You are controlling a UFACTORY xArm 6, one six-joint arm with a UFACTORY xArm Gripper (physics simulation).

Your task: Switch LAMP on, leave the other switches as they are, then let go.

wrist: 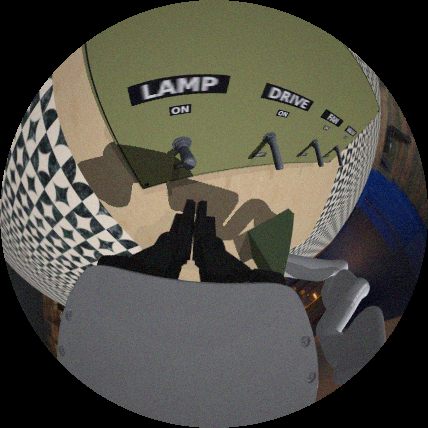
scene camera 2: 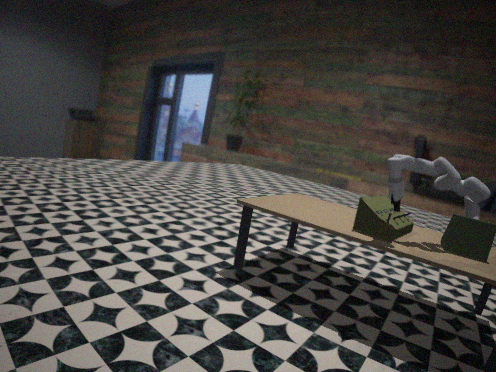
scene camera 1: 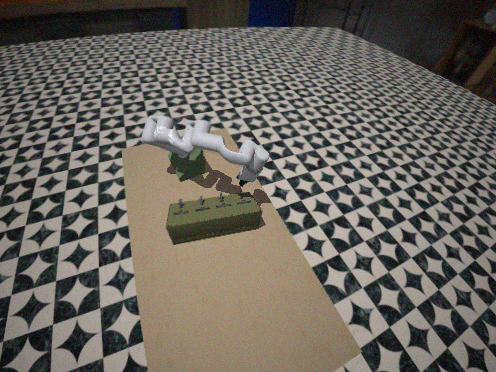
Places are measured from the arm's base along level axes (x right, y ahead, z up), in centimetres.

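Pixels of known places: gripper, between the fingertips: (wrist: 195, 214) (scene camera 2: 397, 211) (scene camera 1: 240, 184); arm's base, origin of its link: (wrist: 282, 263) (scene camera 2: 470, 230).
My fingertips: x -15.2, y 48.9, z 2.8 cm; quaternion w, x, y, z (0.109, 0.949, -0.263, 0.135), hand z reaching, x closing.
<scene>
Ahead of a thing's pixels: the offset from my fingertips to its top centre. "spot": to the spot under its first point. Level surfaces: height alone.
The olive switch panel (scene camera 1: 215, 229) (scene camera 2: 371, 220) (wrist: 230, 55) has a row of toggle levers. In the wrist view, the LAMP lever {dz -2.2, dx +1.7, dy +3.5 cm} (wrist: 185, 153) sits below its LAMP label {dz -3.1, dx +4.0, dy +9.9 cm} (wrist: 180, 89) and ON mark {spot: dz -4.9, dx +3.2, dy +7.7 cm} (wrist: 180, 110), tilted away from ON, toward me. The DRIVE lever {dz -3.6, dx +12.6, dy -1.8 cm} (wrist: 274, 151), the FAN lever {dz -3.6, dx +23.9, dy -5.8 cm} (wrist: 316, 153) and the end lever {dz -3.6, dx +35.2, dy -9.8 cm} (wrist: 336, 155) also point away from their ON marks. My gripper (scene camera 1: 242, 184) (scene camera 2: 396, 206) (wrist: 195, 214) is shut with nothing between its fingers. Its fingertips are near the LAMP lever, on its side away from ON; the wrist view shows them apart from it.
A dark green block (scene camera 1: 187, 165) (scene camera 2: 467, 239) (wrist: 276, 240) stands on the wooden table {dz -16.8 cm} (scene camera 1: 225, 300) (scene camera 2: 300, 210) by the arm's base. The arm's shadow falls across the table and the panel's LAMP corner. The table's side edge runs close to the panel's LAMP end.
</scene>
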